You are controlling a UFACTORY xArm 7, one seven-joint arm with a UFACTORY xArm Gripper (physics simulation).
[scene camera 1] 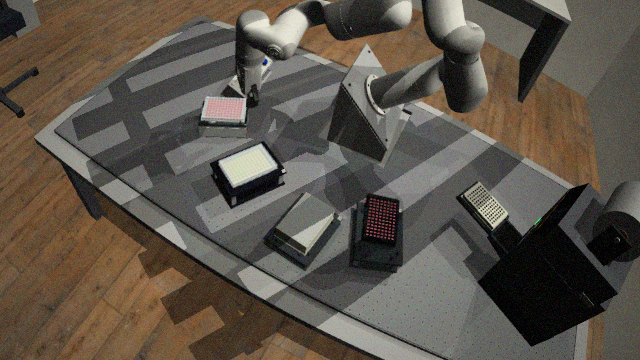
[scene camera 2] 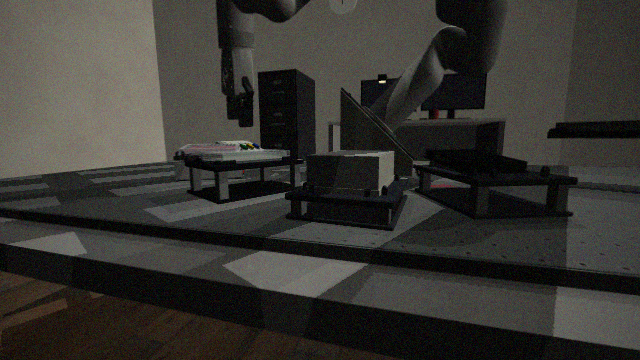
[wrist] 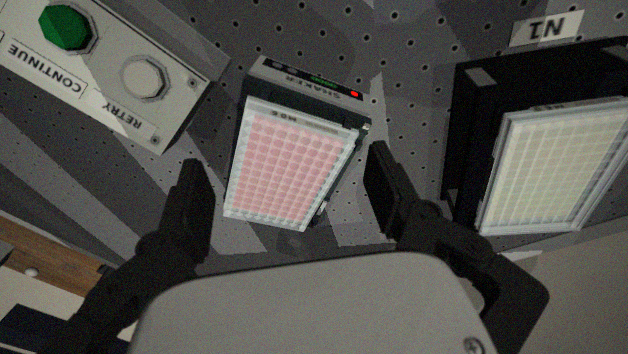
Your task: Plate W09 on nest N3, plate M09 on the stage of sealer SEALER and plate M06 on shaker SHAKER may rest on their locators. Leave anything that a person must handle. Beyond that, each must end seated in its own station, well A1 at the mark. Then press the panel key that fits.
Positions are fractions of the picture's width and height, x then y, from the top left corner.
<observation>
My gripper (scene camera 2: 0.37, 0.34) is open, holding nothing. Also in view: a pink-welled plate (scene camera 1: 0.34, 0.30). Also in view: a black plate with red wells (scene camera 2: 0.72, 0.45), a green CONTINUE button (wrist: 0.11, 0.09), an RETRY button (wrist: 0.23, 0.22), a shaker (scene camera 1: 0.32, 0.36), a black instrument (scene camera 1: 0.81, 0.71) and an N1 label (wrist: 0.88, 0.08).
The pink-welled plate also shows in the wrist view (wrist: 0.46, 0.45). The black plate with red wells is seen too in scene camera 1 (scene camera 1: 0.59, 0.62). My gripper is seen too in scene camera 1 (scene camera 1: 0.39, 0.26). The wrist view misses the black plate with red wells: it is out of frame.
</observation>
